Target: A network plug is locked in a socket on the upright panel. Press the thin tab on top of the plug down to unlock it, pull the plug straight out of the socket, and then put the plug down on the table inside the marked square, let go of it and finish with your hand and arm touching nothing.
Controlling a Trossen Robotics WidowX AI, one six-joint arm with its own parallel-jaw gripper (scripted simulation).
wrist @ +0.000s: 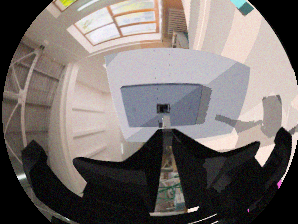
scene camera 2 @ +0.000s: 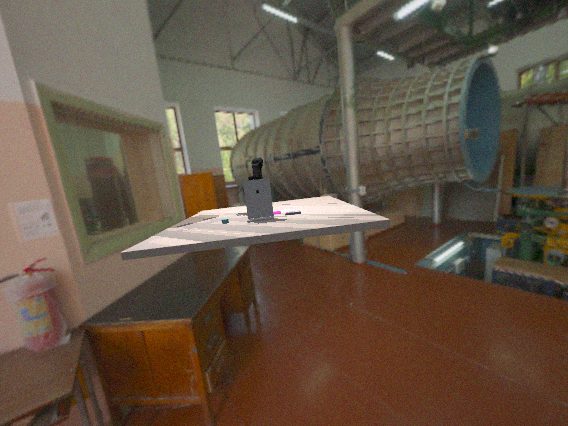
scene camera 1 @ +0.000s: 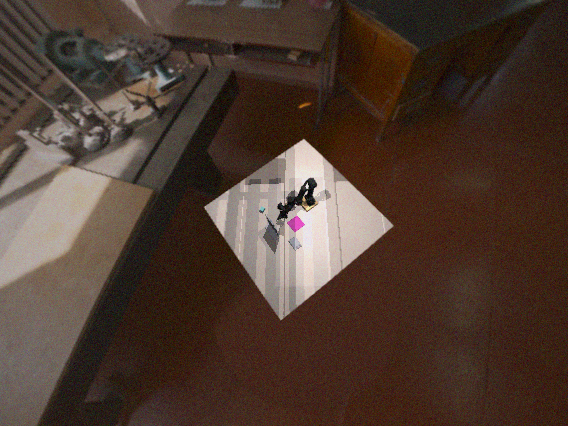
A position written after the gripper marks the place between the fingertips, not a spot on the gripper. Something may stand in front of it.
Note:
In view: the gripper [wrist: 166, 133] and a grey upright panel [scene camera 2: 258, 198].

